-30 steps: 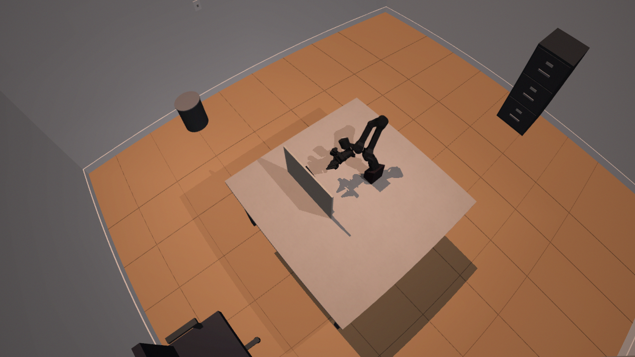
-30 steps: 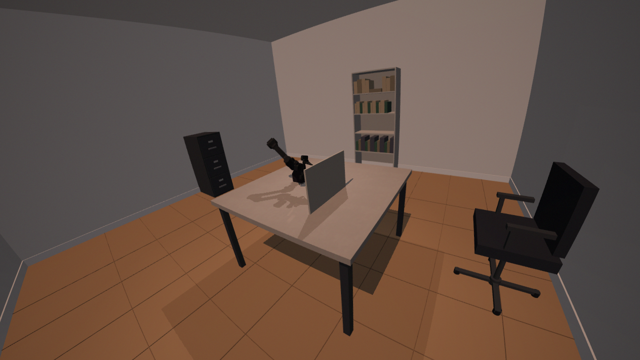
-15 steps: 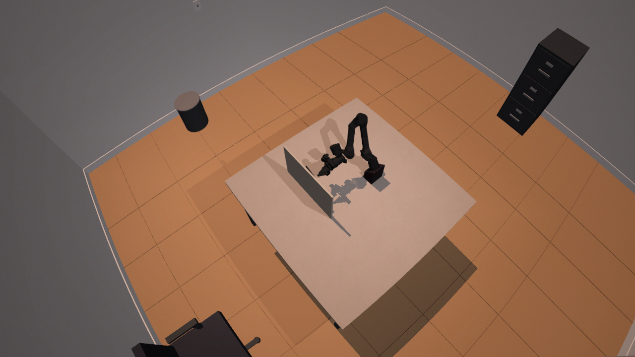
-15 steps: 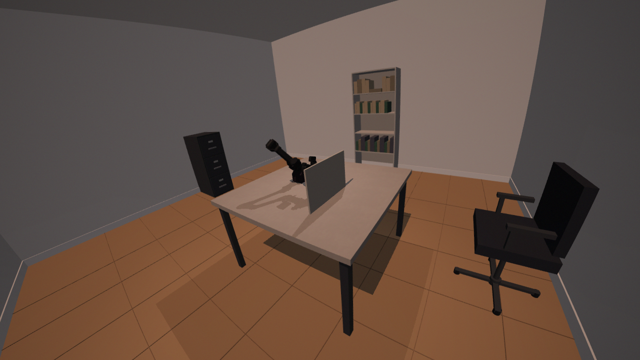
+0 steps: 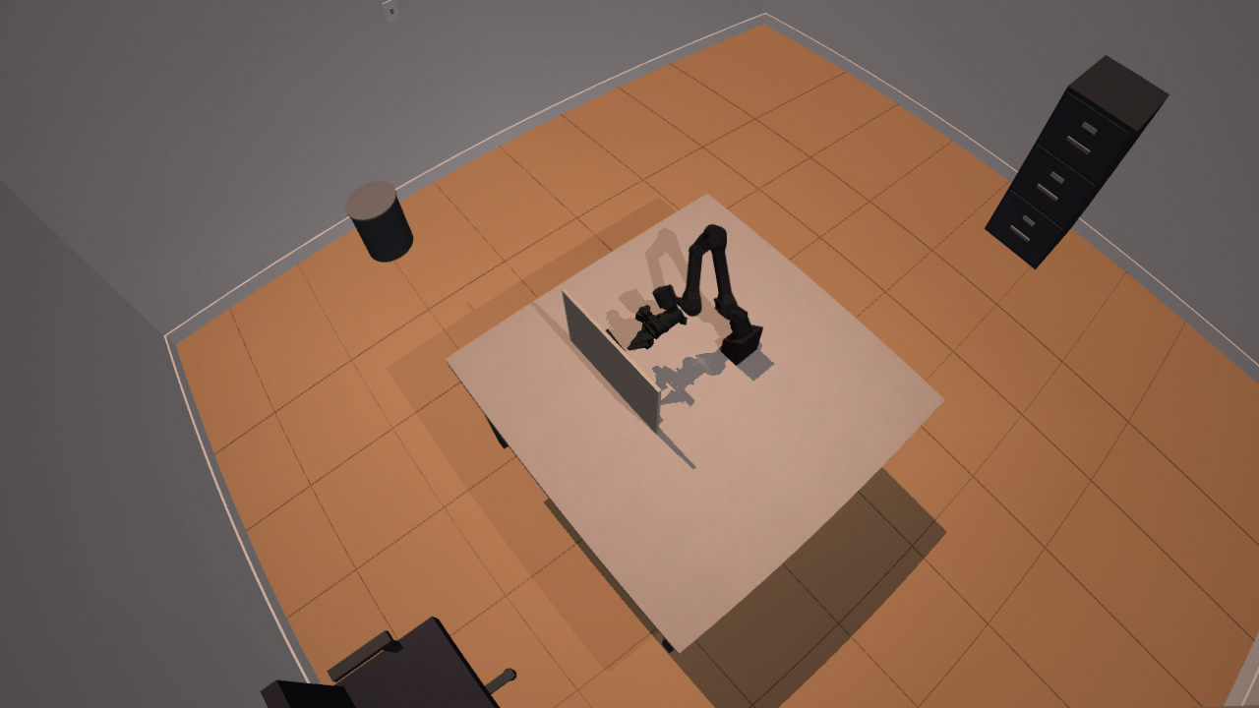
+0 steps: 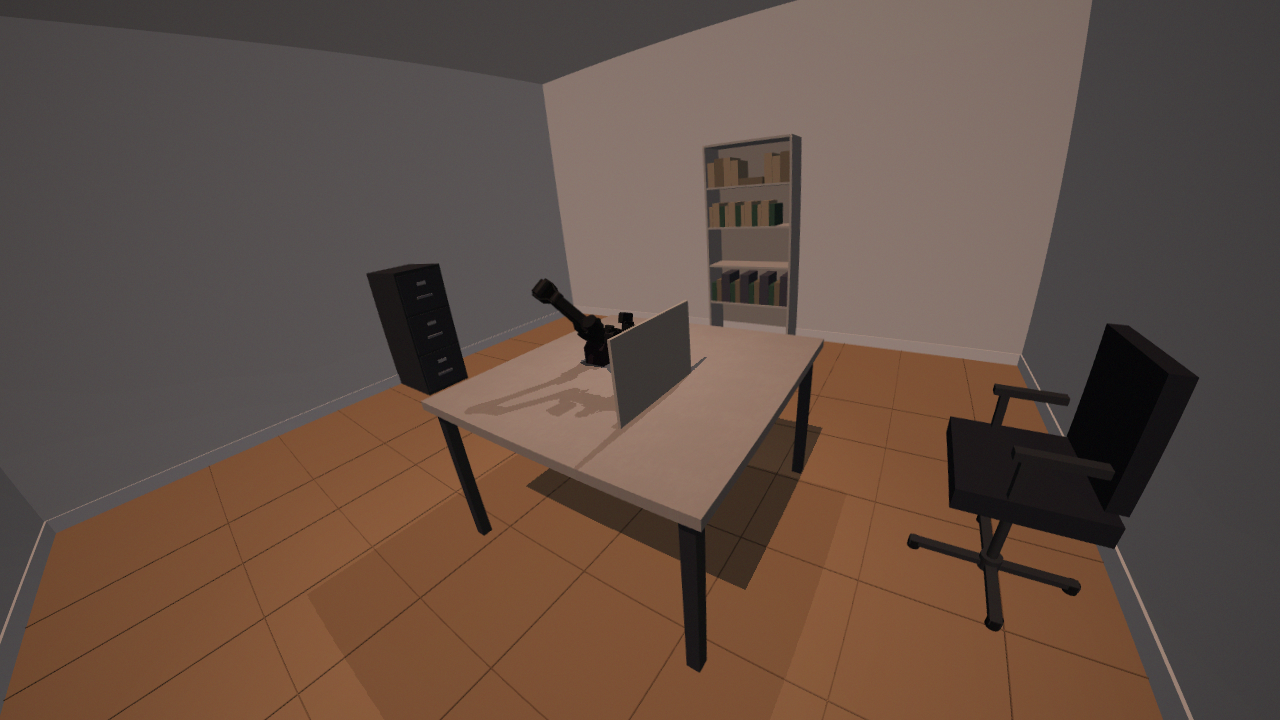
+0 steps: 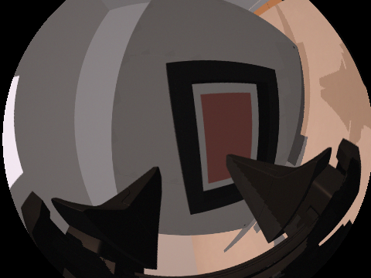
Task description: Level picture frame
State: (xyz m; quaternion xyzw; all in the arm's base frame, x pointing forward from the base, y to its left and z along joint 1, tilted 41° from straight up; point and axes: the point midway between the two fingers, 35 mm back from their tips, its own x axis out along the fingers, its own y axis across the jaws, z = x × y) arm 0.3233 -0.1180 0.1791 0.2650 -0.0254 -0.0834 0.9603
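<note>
The picture frame lies 50 mm ahead of my gripper tip, 20 mm to the right of it and 50 mm below it. From my gripper tip the other things lie so: grey wall panel (50 mm ahead, 30 mm to the right, 50 mm below).
</note>
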